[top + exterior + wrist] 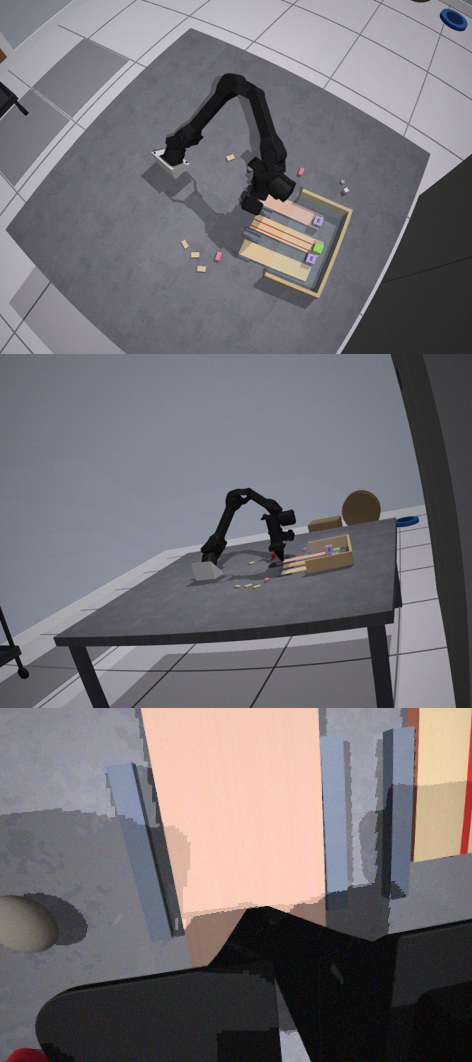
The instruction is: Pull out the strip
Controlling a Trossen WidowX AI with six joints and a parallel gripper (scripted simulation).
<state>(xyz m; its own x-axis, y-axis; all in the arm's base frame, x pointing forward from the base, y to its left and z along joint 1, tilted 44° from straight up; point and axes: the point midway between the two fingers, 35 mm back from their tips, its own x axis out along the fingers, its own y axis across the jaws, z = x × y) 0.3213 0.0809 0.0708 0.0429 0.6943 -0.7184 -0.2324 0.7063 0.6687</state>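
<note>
My gripper tip is 90 mm past the grey cylinder and 60 mm to the right of it. Also, from my gripper tip: pebble 90 mm to the left, 10 mm behind; then red cylinder 100 mm to the left, 80 mm behind, 10 mm above.
</note>
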